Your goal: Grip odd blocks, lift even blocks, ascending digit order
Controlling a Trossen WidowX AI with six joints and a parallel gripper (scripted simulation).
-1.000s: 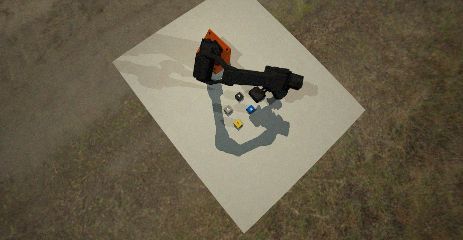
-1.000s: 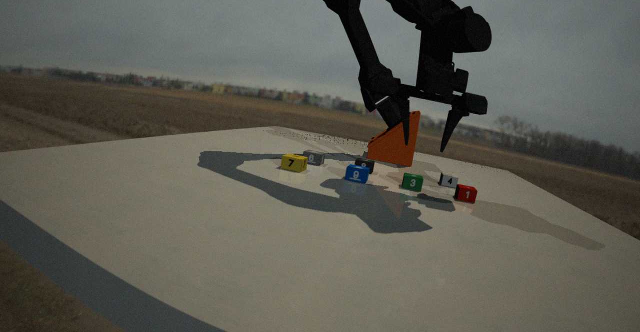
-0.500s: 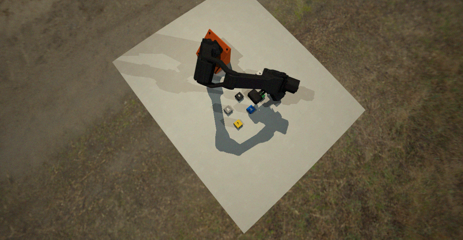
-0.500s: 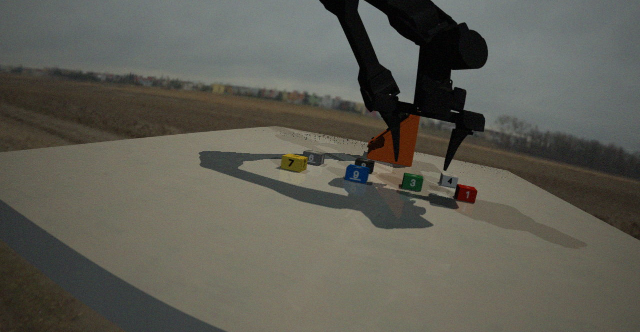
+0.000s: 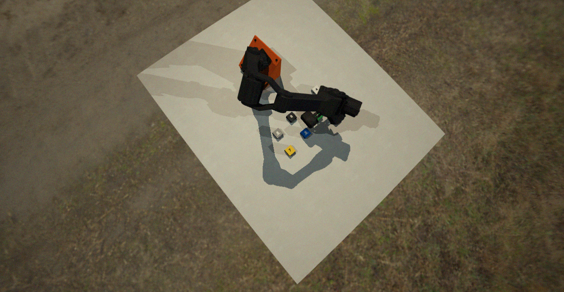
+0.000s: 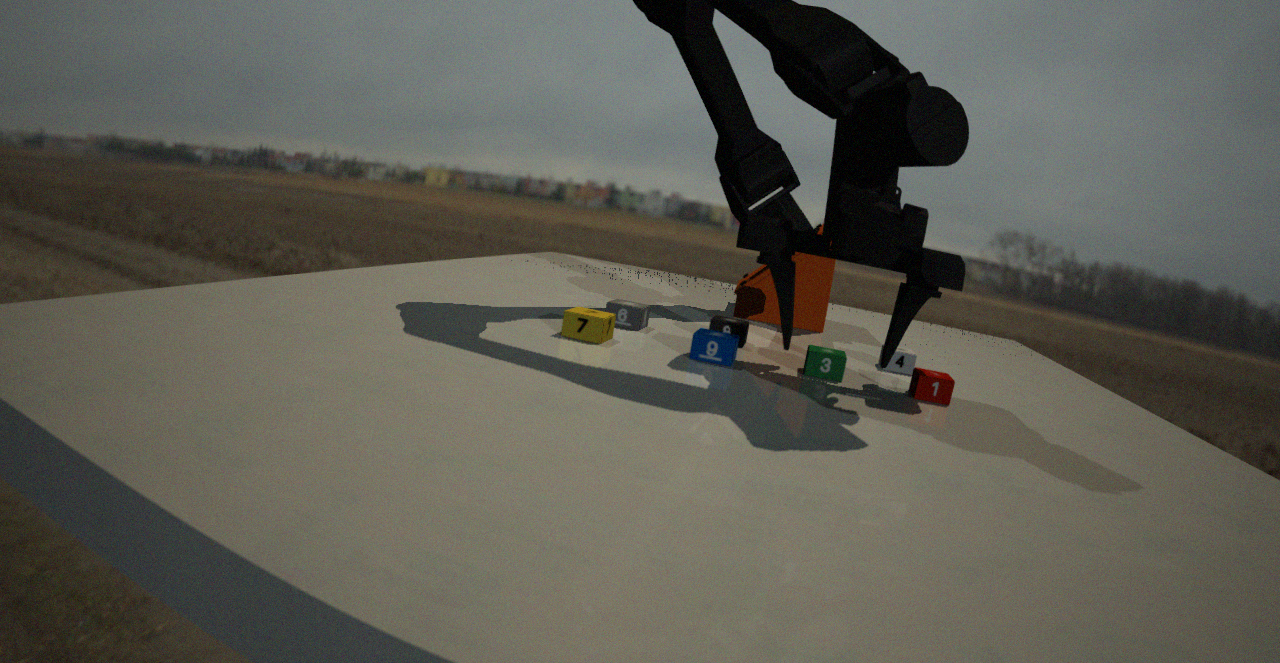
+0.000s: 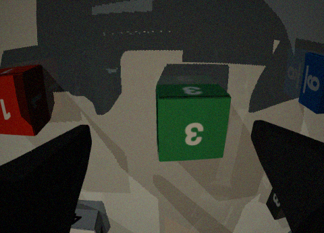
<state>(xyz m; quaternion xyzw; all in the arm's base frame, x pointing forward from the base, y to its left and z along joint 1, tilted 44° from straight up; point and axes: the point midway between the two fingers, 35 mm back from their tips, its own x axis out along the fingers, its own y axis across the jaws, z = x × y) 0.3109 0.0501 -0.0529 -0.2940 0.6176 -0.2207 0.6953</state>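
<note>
Now: gripper tip 90 mm past the white block and 60 mm to the right of it. Round my gripper tip: green block 3 (10 mm to the right); then red block (90 mm to the left, 10 mm ahead); then blue block 9 (100 mm to the right, 30 mm ahead).
</note>
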